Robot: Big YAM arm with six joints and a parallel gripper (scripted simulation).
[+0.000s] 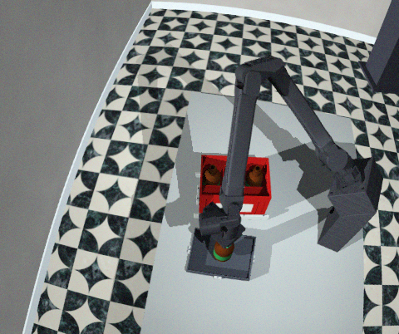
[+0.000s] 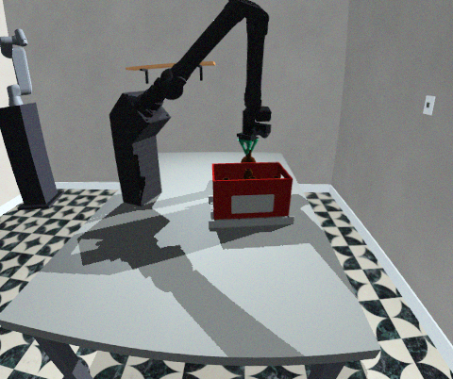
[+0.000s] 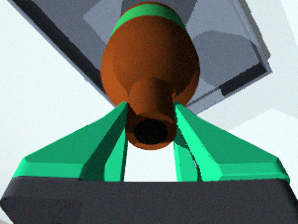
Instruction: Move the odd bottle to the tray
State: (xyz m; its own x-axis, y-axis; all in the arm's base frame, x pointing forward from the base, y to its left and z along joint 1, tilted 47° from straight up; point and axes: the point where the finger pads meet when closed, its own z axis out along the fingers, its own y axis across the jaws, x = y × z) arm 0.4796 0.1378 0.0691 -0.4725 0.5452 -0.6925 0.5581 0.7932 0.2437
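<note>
My hand is 16 cm above the dark grey tray. From my hand the other things lie so: crate: 27 cm to the right, 9 cm below, 6 cm behind; then glass bottle: 31 cm to the right, 8 cm below, 6 cm behind.
</note>
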